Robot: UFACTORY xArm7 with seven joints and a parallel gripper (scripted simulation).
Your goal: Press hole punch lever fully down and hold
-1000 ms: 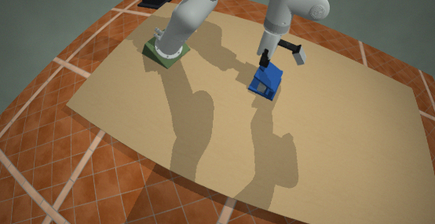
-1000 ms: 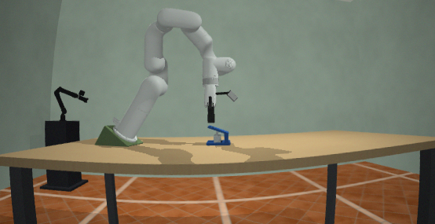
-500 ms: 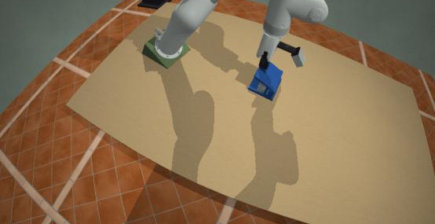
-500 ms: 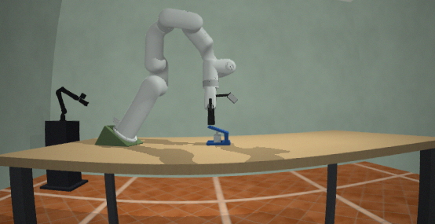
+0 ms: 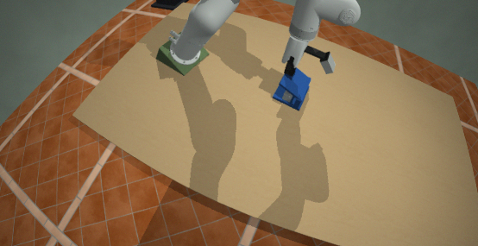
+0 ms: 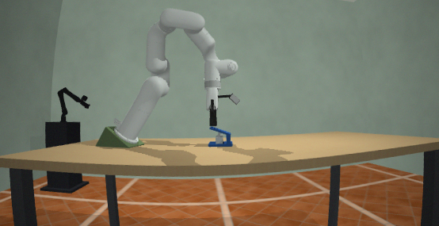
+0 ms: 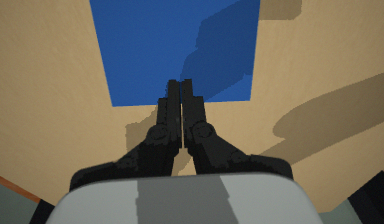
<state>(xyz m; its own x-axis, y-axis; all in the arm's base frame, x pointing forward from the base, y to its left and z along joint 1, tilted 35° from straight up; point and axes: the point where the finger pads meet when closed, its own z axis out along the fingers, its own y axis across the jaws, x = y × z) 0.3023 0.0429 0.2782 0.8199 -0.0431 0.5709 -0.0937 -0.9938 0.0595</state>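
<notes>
My hand is 30 mm short of the lever and 50 mm above it. Also, from my hand: hole punch 40 mm ahead, 70 mm below.
</notes>
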